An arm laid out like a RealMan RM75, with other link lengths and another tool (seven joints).
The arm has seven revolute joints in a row. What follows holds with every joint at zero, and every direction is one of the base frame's.
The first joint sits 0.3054 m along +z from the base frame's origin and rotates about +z.
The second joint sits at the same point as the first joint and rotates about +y.
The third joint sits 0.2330 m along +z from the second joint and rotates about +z.
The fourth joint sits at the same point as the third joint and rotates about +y.
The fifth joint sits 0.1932 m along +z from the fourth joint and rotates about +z.
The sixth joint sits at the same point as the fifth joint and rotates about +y.
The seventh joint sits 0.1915 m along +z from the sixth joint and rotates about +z.
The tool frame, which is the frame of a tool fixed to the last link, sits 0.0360 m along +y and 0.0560 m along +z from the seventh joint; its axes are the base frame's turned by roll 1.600, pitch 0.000 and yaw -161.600 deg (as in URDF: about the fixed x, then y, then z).
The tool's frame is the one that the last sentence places.
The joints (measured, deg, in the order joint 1, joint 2, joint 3, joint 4, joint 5, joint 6, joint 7), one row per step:
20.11 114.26 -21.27 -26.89 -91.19 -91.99 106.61
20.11 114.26 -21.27 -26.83 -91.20 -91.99 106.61
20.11 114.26 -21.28 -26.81 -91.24 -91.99 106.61
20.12 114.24 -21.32 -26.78 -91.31 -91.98 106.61
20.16 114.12 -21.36 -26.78 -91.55 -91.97 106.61
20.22 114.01 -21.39 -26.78 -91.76 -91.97 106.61
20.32 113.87 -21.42 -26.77 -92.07 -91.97 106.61
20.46 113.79 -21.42 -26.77 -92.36 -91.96 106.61
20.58 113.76 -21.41 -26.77 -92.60 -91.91 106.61
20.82 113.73 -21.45 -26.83 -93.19 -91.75 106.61
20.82 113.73 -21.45 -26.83 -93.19 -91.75 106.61
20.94 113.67 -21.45 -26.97 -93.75 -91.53 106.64
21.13 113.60 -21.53 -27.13 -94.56 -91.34 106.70
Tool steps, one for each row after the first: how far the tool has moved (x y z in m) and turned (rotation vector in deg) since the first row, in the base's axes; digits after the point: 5 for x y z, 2 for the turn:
0.00004 -0.00005 -0.00019 -0.04 0.04 -0.02
0.00006 -0.00012 -0.00044 -0.09 0.04 -0.02
0.00010 -0.00018 -0.00085 -0.19 -0.01 -0.02
0.00033 -0.00019 -0.00132 -0.39 -0.25 0.03
0.00038 -0.00013 -0.00168 -0.56 -0.47 0.09
0.00036 -0.00001 -0.00229 -0.81 -0.76 0.20
-0.00001 0.00029 -0.00301 -1.03 -0.98 0.32
-0.00029 0.00063 -0.00378 -1.21 -1.14 0.38
-0.00073 0.00129 -0.00604 -1.68 -1.58 0.50
-0.00073 0.00129 -0.00604 -1.68 -1.58 0.50
-0.00014 0.00182 -0.00762 -2.05 -2.08 0.43
0.00009 0.00215 -0.01038 -2.70 -2.73 0.49

